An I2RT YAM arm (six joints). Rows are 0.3 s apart.
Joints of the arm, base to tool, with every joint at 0 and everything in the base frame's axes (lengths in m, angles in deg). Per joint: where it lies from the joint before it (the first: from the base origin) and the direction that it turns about. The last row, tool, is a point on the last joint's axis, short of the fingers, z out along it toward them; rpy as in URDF.
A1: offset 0 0 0.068 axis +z
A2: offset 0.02 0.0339 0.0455 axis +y
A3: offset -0.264 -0.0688 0 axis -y
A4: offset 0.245 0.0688 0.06 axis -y
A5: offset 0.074 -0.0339 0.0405 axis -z
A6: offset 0.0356 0 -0.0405 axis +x
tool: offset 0 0 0 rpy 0 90 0
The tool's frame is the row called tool.
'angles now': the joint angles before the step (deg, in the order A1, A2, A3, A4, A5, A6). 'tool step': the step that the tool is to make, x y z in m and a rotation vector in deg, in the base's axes. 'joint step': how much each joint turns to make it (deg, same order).
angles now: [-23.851 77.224 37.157 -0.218 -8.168 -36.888]
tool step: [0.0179 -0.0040 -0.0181 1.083 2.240 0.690]
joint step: [0.702 7.068 1.930 2.663 -0.057 0.084]
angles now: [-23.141 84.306 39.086 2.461 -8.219 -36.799]
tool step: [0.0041 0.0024 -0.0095 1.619 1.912 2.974]
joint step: [0.470 2.377 0.500 -0.713 -2.319 -1.220]
